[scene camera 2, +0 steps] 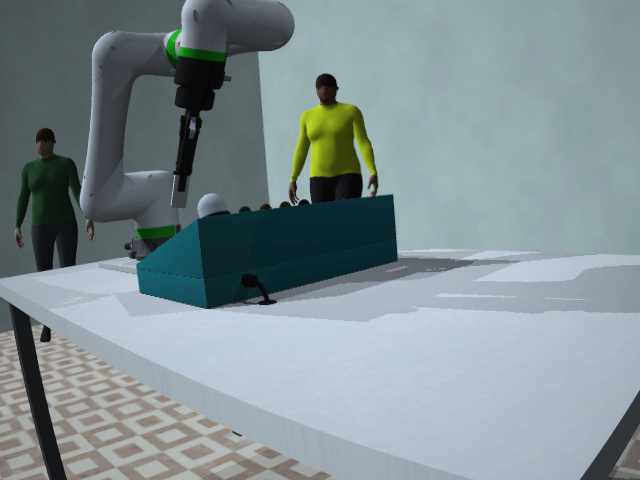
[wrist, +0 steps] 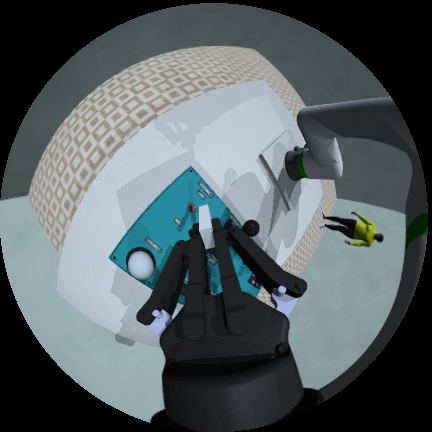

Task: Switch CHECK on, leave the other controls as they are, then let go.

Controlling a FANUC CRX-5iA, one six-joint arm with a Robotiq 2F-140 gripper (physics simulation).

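Places are measured from the arm's base along level axes (x left, y back, z up), in metres.
Pixels of known places: gripper, fingertip midpoint: (scene camera 2: 178, 206) (wrist: 205, 212); arm's base, origin of the base link: (wrist: 293, 165).
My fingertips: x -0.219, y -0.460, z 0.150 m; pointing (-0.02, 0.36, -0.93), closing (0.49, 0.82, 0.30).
Observation:
Ahead of a thing's pixels: the offset from my fingertips to its top centre. "pt": to the spot under its first point. Level surfaces: height alone.
The teal control panel (scene camera 2: 299, 242) (wrist: 155, 220) has a sloped face. A small grey toggle lever @(dx -0.009, dy -0.004, dz -0.033 m) (wrist: 191, 206) stands near one corner, between a small label @(pt dx -0.003, dy +0.032, dz -0.095 m) (wrist: 201, 195) on the corner side and another small label (wrist: 178, 221). A longer label @(dx -0.005, dy +0.051, dz -0.099 m) (wrist: 205, 189) lies nearer the corner. The lettering is too small to read surely, and I cannot tell which way the lever leans. My gripper (scene camera 2: 178, 198) (wrist: 205, 212) is shut and empty. Its pale fingertips show close beside the lever in the wrist view; in the scene view they are above the panel's low side. The lever is hidden in the scene view.
A white dome @(pt dx -0.042, dy -0.173, dz +0.001 m) (scene camera 2: 212, 204) (wrist: 140, 264) rises from the panel's end. A black ball knob @(dx +0.113, dy +0.022, dz -0.002 m) (wrist: 251, 228) stands beyond the fingers. Several round knobs show along the panel's top edge. A black bent piece @(pt dx +0.018, dy -0.201, dz -0.153 m) (scene camera 2: 258, 289) is behind the panel on the white table @(dz -0.167 m) (scene camera 2: 361, 372). Two people stand beyond.

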